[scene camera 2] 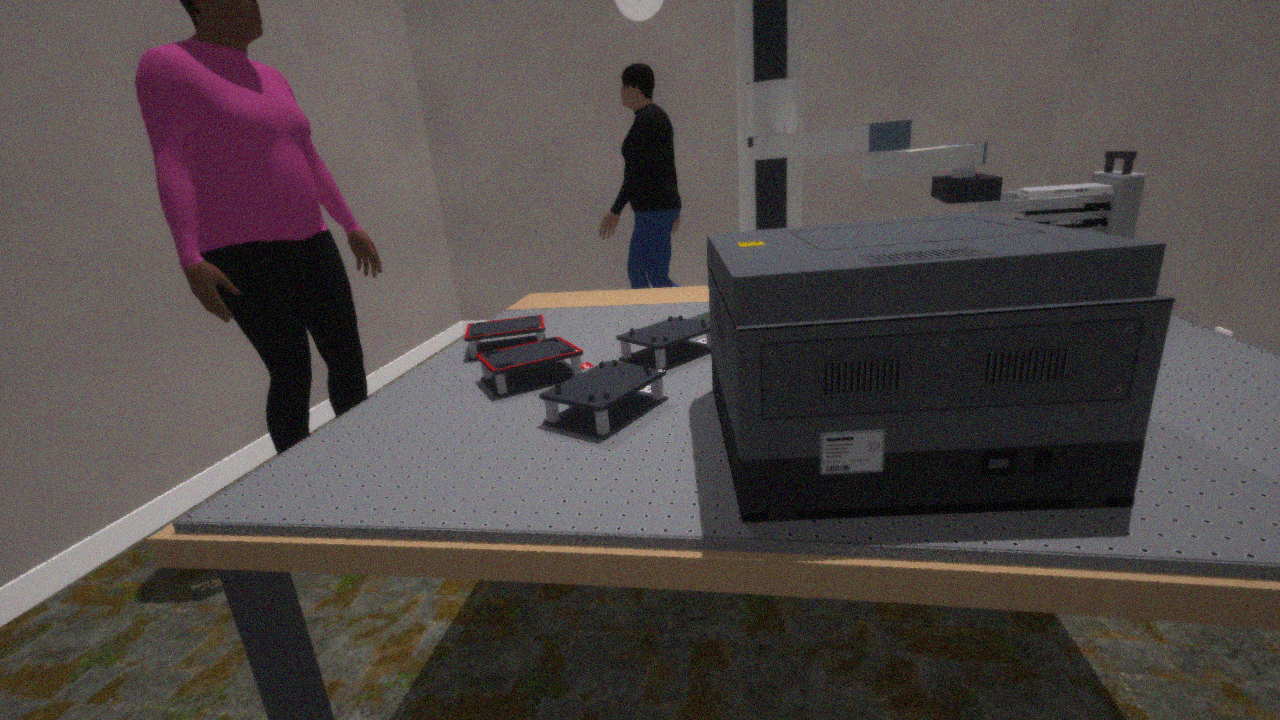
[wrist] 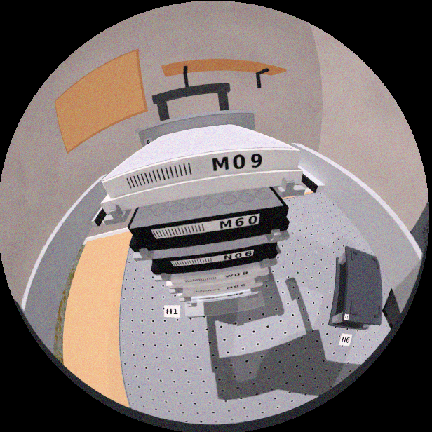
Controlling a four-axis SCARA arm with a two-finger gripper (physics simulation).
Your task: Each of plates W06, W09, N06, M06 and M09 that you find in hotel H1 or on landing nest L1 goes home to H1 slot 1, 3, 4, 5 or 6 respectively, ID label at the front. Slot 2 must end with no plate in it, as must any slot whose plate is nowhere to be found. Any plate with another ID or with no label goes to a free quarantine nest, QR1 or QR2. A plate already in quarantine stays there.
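Frame: origin at the arm's base, x ahead, y left, z up, level; millimetres.
Seen in the pictures: gripper, between the fingertips: (scene camera 2: 1058, 198).
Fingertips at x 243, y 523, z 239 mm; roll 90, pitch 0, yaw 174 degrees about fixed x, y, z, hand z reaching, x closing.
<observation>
Offsets run from my fingertips to a thing's top centre. "pt": to the spot under its first point.
Hotel H1 (scene camera 2: 1125, 204) (wrist: 245, 120) holds a stack of plates with labels facing the wrist camera. From the top they are white M09 (wrist: 235, 141), black M60 (wrist: 240, 222), black N06 (wrist: 237, 256), pale W09 (wrist: 236, 275) and pale M06 (wrist: 236, 287). A lowest plate (wrist: 241, 295) has a label too small to read. My gripper (wrist: 196, 160) is open, with its finger pads on either side of M09 and small gaps between. M09 rests on the top slot's ledges. In scene camera 2 the fingertips are too small to tell.
Nest N6 (wrist: 359, 285) stands right of the hotel. Two red-rimmed nests @[pt dx +340, dy -963, dz -177 mm] (scene camera 2: 529, 355) @[pt dx +153, dy -1085, dz -177 mm] (scene camera 2: 505, 328) and two dark nests @[pt dx +494, dy -789, dz -177 mm] (scene camera 2: 604, 385) @[pt dx +219, dy -731, dz -176 mm] (scene camera 2: 666, 332) stand left of a large grey device @[dx +551, dy -421, dz +28 mm] (scene camera 2: 939, 358). Two people (scene camera 2: 237, 152) (scene camera 2: 653, 161) stand beyond the table.
</observation>
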